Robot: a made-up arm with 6 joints. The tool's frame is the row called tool.
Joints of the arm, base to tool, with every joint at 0 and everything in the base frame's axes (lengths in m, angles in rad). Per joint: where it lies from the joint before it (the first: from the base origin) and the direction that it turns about. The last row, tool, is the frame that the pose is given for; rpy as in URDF.
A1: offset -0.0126 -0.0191 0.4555 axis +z
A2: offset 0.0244 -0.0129 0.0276 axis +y
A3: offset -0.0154 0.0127 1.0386 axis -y
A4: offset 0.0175 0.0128 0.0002 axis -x
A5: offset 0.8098 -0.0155 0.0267 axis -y
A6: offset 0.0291 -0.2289 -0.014 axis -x
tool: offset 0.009 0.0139 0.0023 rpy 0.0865 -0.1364 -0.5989
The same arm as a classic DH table. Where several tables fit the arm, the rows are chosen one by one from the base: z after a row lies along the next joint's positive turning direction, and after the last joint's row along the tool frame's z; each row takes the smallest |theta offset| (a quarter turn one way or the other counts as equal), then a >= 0, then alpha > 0; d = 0 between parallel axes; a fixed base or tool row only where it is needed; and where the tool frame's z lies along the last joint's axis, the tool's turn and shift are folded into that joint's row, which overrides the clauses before.
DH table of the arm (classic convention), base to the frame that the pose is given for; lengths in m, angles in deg. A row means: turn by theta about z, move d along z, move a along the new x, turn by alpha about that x. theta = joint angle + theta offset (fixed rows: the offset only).
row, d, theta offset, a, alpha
base (fixed), 0.0000, 56.59, -0.0229, 0.00
A1, 0.4831, -56.59, 0.0244, -90.00
A2, 0.0000, 89.15, -1.0387, 180.00
A3, -0.0126, -0.85, -0.0002, 90.00
A4, -0.8273, 0.00, -0.0267, -90.00
A5, 0.2444, 0.00, 0.0140, 90.00
A6, -0.0385, -89.71, 0.0139, 80.76
tool (fixed), 0.0024, -124.00, 0.0000, 0.00

